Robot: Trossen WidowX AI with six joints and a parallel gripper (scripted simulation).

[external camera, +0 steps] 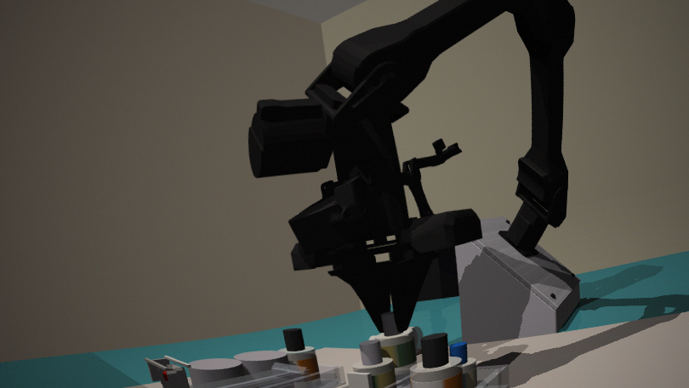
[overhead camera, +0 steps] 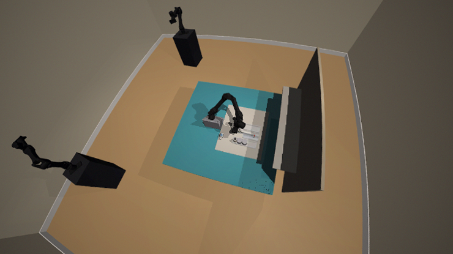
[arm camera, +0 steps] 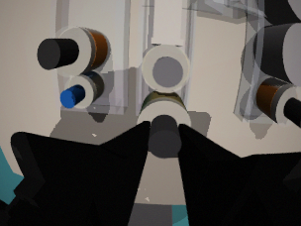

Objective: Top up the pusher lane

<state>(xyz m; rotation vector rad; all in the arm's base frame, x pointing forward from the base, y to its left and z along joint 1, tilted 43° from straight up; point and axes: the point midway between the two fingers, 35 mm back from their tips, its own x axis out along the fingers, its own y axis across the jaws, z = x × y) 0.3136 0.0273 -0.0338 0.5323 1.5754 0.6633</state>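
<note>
The clear-walled lane is 16 cm ahead of my gripper tip, 2 cm to the right of it and 5 cm below it.
</note>
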